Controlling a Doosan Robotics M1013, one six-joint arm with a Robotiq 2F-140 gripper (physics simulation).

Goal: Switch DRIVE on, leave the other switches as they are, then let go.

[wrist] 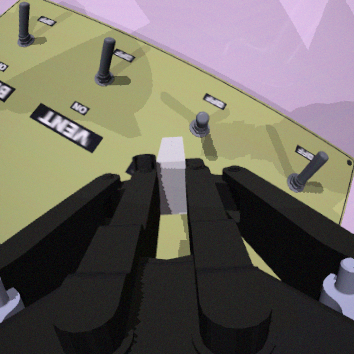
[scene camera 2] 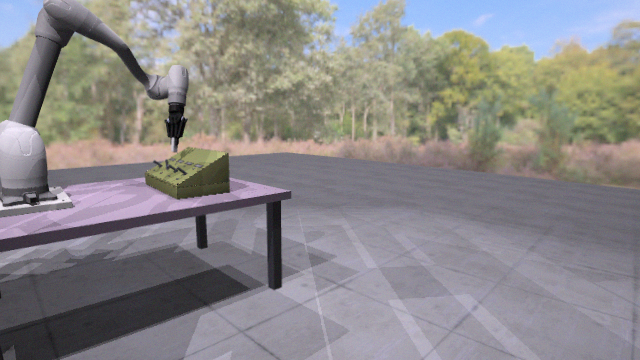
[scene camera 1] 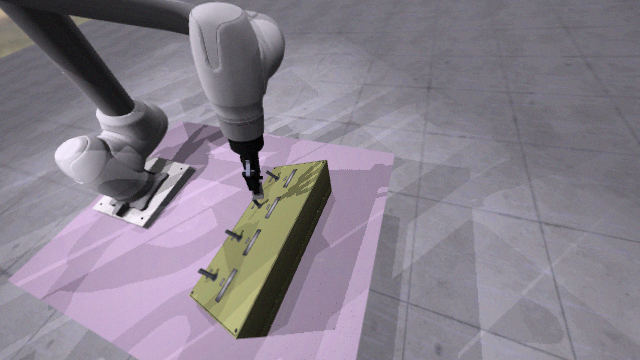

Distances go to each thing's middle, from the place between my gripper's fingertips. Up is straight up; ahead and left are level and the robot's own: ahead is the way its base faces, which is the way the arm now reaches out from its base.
Now: hand 20 mm short of the sloped switch box (scene camera 1: pixel 252 273), 60 mm to the left of it and 100 mm above it.
